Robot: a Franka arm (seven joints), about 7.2 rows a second.
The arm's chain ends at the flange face. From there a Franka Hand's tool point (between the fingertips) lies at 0.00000 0.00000 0.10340 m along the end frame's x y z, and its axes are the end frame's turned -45 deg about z.
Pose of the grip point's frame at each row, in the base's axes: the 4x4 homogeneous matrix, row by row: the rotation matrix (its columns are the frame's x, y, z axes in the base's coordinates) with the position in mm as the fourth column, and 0 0 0 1 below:
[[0.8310, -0.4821, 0.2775, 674.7], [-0.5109, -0.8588, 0.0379, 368.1], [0.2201, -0.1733, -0.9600, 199.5], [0, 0, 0, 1]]
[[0.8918, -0.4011, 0.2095, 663.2], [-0.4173, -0.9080, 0.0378, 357.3], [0.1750, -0.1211, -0.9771, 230.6], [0, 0, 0, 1]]
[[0.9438, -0.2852, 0.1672, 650.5], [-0.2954, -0.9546, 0.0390, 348.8], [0.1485, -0.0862, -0.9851, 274.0], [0, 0, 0, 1]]
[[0.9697, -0.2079, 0.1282, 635.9], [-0.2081, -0.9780, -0.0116, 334.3], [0.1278, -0.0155, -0.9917, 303.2], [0, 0, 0, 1]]
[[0.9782, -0.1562, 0.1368, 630.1], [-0.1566, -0.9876, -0.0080, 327.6], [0.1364, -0.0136, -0.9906, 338.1], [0, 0, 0, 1]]
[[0.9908, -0.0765, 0.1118, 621.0], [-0.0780, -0.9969, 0.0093, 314.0], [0.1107, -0.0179, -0.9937, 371.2], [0, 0, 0, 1]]
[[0.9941, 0.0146, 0.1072, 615.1], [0.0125, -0.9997, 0.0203, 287.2], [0.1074, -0.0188, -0.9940, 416.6], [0, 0, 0, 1]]
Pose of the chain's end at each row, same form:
[[0.2467, -0.9285, 0.2775, 646.0], [-0.9685, -0.2460, 0.0379, 364.2], [0.0331, -0.2782, -0.9600, 298.8], [0, 0, 0, 1]]
[[0.3470, -0.9142, 0.2095, 641.5], [-0.9371, -0.3470, 0.0378, 353.4], [0.0381, -0.2094, -0.9771, 331.6], [0, 0, 0, 1]]
[[0.4657, -0.8690, 0.1672, 633.2], [-0.8839, -0.4661, 0.0390, 344.8], [0.0441, -0.1660, -0.9851, 375.9], [0, 0, 0, 1]]
[[0.5387, -0.8327, 0.1282, 622.6], [-0.8387, -0.5444, -0.0116, 335.5], [0.0794, -0.1013, -0.9917, 405.7], [0, 0, 0, 1]]
[[0.5812, -0.8021, 0.1368, 616.0], [-0.8091, -0.5876, -0.0080, 328.4], [0.0868, -0.1061, -0.9906, 440.5], [0, 0, 0, 1]]
[[0.6465, -0.7547, 0.1118, 609.4], [-0.7601, -0.6498, 0.0093, 313.0], [0.0656, -0.0909, -0.9937, 473.9], [0, 0, 0, 1]]
[[0.7133, -0.6926, 0.1072, 604.0], [-0.6981, -0.7157, 0.0203, 285.1], [0.0626, -0.0892, -0.9940, 519.4], [0, 0, 0, 1]]

